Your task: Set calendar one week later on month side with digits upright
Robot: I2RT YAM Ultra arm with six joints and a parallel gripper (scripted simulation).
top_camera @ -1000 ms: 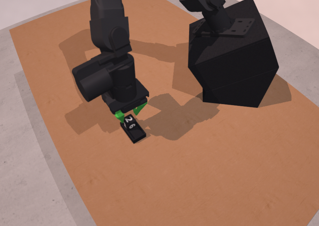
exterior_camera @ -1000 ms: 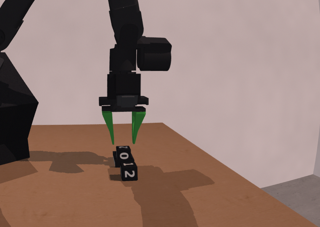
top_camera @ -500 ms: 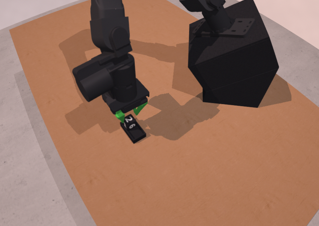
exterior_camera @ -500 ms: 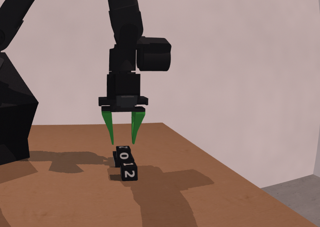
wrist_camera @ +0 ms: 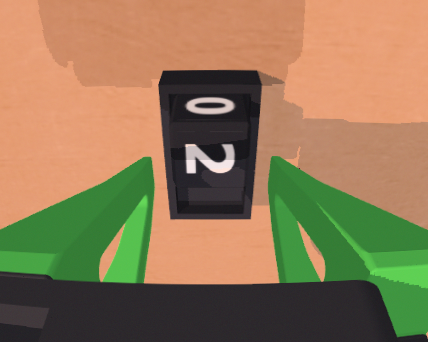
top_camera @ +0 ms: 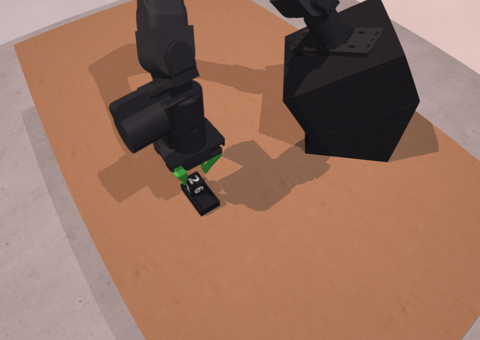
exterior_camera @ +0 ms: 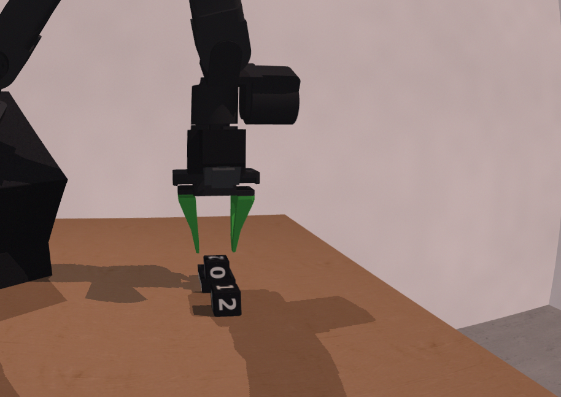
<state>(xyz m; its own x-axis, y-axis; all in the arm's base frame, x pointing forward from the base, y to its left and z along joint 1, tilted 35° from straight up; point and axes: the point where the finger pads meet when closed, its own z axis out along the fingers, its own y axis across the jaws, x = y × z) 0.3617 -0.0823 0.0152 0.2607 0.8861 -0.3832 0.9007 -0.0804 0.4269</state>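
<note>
My hand is 2 cm to the right of the black tray and 5 cm above it.
</note>
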